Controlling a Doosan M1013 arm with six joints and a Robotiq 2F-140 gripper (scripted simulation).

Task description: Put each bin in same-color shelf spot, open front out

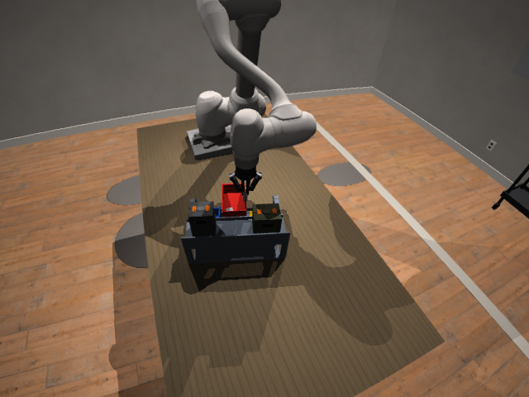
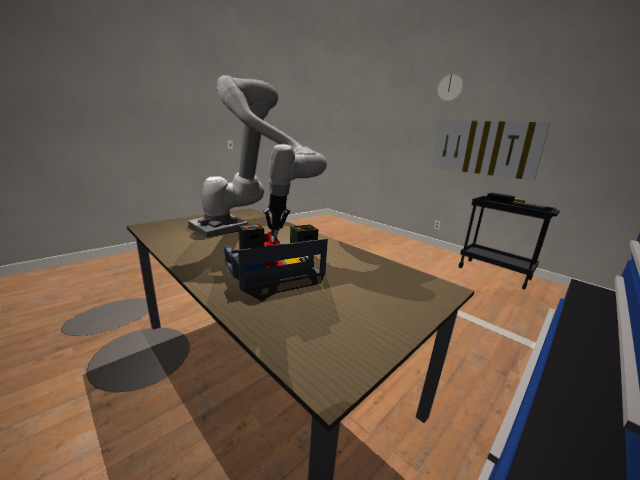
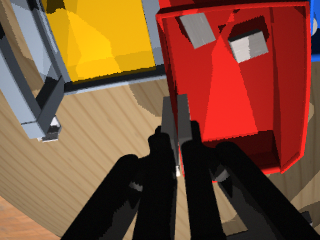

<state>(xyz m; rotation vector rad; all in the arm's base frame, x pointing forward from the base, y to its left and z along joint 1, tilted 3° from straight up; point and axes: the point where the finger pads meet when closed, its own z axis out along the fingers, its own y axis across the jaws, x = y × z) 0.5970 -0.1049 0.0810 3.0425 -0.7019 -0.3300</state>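
Right now the red bin is 4 cm to the right of my hand, 4 cm below it and 3 cm behind it. Also, from my hand: green toolbox: 19 cm ahead, 3 cm above, 2 cm to the right; then dark box: 22 cm to the right, 9 cm ahead, 5 cm above; then blue bin: 18 cm to the right, 7 cm below.
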